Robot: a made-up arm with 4 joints. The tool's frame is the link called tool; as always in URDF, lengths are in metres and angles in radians. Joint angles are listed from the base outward.
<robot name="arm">
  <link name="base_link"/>
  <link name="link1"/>
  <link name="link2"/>
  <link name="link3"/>
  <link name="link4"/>
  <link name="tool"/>
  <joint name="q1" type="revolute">
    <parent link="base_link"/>
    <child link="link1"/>
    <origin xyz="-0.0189 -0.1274 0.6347"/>
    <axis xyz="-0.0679 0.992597 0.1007"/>
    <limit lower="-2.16" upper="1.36"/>
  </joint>
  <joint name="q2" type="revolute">
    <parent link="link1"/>
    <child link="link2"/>
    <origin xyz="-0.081 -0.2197 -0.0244"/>
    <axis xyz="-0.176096 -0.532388 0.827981"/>
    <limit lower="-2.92" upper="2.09"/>
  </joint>
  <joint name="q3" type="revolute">
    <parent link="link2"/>
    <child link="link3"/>
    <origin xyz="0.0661 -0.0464 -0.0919"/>
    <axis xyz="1 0 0"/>
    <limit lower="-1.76" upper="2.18"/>
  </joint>
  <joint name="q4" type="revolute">
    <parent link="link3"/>
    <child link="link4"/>
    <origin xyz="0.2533 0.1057 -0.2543"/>
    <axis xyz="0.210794 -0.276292 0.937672"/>
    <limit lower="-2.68" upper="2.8"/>
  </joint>
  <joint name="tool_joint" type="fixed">
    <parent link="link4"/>
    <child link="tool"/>
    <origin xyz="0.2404 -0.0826 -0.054"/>
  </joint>
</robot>
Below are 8 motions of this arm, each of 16 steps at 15 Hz.
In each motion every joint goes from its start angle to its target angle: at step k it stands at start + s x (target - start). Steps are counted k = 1, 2, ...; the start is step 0. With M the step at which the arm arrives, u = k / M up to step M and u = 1 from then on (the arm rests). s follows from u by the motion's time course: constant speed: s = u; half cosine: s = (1 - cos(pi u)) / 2; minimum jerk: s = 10 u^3 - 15 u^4 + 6 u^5.
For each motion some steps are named. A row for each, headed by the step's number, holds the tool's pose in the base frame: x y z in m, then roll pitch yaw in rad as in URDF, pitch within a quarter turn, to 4 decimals.
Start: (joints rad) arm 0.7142 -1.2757 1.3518 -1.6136
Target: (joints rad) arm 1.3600 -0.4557 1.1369 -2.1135
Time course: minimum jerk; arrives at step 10
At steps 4, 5, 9, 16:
4: -0.2698 -0.2855 0.3759 -1.3706 -0.0545 2.9678
5: -0.2803 -0.2796 0.4213 -1.4635 -0.2192 3.0748
9: -0.2793 -0.2701 0.5405 -1.8301 -0.6073 -2.8106
16: -0.2789 -0.2699 0.5425 -1.8386 -0.6127 -2.8017

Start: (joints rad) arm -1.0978 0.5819 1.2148 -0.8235
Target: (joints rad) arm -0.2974 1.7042 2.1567 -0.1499
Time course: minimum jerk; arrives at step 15
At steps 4, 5, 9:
4: 0.2891 0.0678 0.7436 0.5992 -0.5676 0.3711
5: 0.2424 0.1170 0.7137 0.5469 -0.5261 0.5415
9: -0.1088 0.2422 0.5874 0.6653 -0.2545 1.3047

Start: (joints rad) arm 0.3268 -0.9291 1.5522 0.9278
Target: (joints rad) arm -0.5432 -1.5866 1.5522 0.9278
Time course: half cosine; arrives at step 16
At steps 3, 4, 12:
3: 0.3600 -0.6067 0.3589 1.4375 -0.2293 -1.0201
4: 0.3570 -0.6240 0.3680 1.4677 -0.2433 -1.0675
12: 0.2861 -0.7669 0.4015 1.8548 -0.1655 -1.5877

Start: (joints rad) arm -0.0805 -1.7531 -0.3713 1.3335
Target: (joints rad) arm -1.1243 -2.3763 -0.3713 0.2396
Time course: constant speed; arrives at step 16
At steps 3, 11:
3: -0.0506 -0.3662 -0.0744 0.6137 0.4543 -0.3199
11: 0.0905 -0.2603 -0.1336 0.7357 0.7010 -0.6926

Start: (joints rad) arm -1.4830 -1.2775 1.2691 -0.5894
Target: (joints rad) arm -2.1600 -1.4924 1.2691 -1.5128
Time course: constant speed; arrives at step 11
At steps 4, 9, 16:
4: 0.5065 -0.4130 0.7423 2.4042 0.1210 -0.0935
9: 0.4163 -0.3450 0.8157 2.4086 0.0251 0.3045
16: 0.3676 -0.3237 0.8374 2.3646 -0.0116 0.4646

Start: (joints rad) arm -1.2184 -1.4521 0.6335 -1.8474
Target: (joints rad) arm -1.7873 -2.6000 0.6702 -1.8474
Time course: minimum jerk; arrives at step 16
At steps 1, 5, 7, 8, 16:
1: 0.2895 -0.2341 0.3052 -2.2553 1.1548 2.1408
5: 0.3007 -0.1994 0.3254 -2.4431 0.9891 1.9606
7: 0.3113 -0.1586 0.3583 -2.5669 0.7873 1.8691
8: 0.3155 -0.1359 0.3814 -2.6187 0.6716 1.8478
16: 0.3080 -0.0520 0.5111 -2.8055 0.1946 1.9124

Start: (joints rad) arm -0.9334 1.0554 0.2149 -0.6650
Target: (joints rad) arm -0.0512 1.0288 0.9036 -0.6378
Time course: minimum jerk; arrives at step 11
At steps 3, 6, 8, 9, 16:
3: 0.4121 -0.0393 0.8146 -0.3309 -1.0448 0.4207
6: 0.3876 0.0506 0.5779 0.0695 -0.4829 0.3927
8: 0.3043 0.0973 0.4677 0.3054 -0.1487 0.4534
9: 0.2735 0.1092 0.4443 0.3802 -0.0553 0.4797
16: 0.2563 0.1152 0.4336 0.4218 -0.0065 0.4956

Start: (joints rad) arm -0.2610 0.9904 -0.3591 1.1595
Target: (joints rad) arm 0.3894 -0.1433 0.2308 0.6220
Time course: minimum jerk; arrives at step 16
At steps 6, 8, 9, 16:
6: 0.3885 0.0683 0.4252 -0.5184 -0.1582 1.6127
8: 0.4021 -0.0054 0.3361 -0.1523 -0.2679 1.2489
9: 0.3960 -0.0496 0.2835 0.0364 -0.2506 1.0410
16: 0.2902 -0.2173 0.1083 0.4654 0.1028 0.4190

